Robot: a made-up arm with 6 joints. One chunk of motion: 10 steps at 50 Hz.
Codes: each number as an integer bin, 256 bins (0 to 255) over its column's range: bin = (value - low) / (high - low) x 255, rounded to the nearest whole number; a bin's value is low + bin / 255 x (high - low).
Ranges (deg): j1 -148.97..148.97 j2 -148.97..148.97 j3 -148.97..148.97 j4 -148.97..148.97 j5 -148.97..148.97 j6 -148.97..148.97
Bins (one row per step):
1: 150 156 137 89 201 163
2: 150 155 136 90 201 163
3: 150 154 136 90 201 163
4: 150 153 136 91 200 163
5: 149 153 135 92 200 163
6: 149 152 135 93 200 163
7: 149 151 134 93 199 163
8: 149 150 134 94 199 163
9: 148 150 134 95 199 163
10: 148 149 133 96 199 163
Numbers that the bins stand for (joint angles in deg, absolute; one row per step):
1: 26.29 33.30 11.10 -44.98 85.88 41.48
2: 26.29 32.13 9.93 -43.81 85.88 41.48
3: 26.29 30.96 9.93 -43.81 85.88 41.48
4: 26.29 29.79 9.93 -42.65 84.71 41.48
5: 25.12 29.79 8.76 -41.48 84.71 41.48
6: 25.12 28.63 8.76 -40.31 84.71 41.48
7: 25.12 27.46 7.59 -40.31 83.54 41.48
8: 25.12 26.29 7.59 -39.14 83.54 41.48
9: 23.95 26.29 7.59 -37.97 83.54 41.48
10: 23.95 25.12 6.43 -36.80 83.54 41.48

